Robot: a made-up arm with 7 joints.
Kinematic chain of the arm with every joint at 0, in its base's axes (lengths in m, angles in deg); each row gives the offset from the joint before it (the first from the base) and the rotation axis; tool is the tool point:
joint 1: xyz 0 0 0.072 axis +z
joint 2: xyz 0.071 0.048 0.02 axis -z
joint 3: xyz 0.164 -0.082 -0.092 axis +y
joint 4: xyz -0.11 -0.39 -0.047 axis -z
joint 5: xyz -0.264 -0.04 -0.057 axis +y
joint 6: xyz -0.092 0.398 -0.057 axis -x
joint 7: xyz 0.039 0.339 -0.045 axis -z
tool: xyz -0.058 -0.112 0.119
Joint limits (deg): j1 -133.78..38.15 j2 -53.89..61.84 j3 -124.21..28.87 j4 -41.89..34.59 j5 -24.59..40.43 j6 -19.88..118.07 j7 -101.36..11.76
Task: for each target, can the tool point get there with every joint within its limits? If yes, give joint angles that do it. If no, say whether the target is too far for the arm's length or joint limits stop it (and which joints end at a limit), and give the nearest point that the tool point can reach.
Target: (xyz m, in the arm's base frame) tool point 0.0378 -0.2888 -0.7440
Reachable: yes | joints -22.16 -25.35 -39.90 -34.54 24.70 87.09 -86.89
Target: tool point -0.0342 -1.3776 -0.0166
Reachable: no: joint limits stop it (at a limit: joint 2, joint 3, joint 4, joint 6, joint 7) | nearest point -0.0268 -1.0808 -0.2096 | short by 0.354 m
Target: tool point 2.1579 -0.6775 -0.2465
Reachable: no: too far | nearest point 1.0705 -0.3361 -0.3128 | short by 1.142 m
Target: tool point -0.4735 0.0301 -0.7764
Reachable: yes | joints -102.00 36.03 -75.93 -36.03 25.11 98.06 -12.11
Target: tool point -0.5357 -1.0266 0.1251
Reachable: no: joint limits stop it (at a limit: joint 1, joint 3, joint 4, joint 6, joint 7) | nearest point -0.4531 -0.8773 -0.1165 | short by 0.296 m
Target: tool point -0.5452 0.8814 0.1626
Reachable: no: joint limits stop it (at a limit: joint 2, joint 4, joint 5, joint 7) | nearest point -0.4288 0.6931 0.1333 | short by 0.223 m
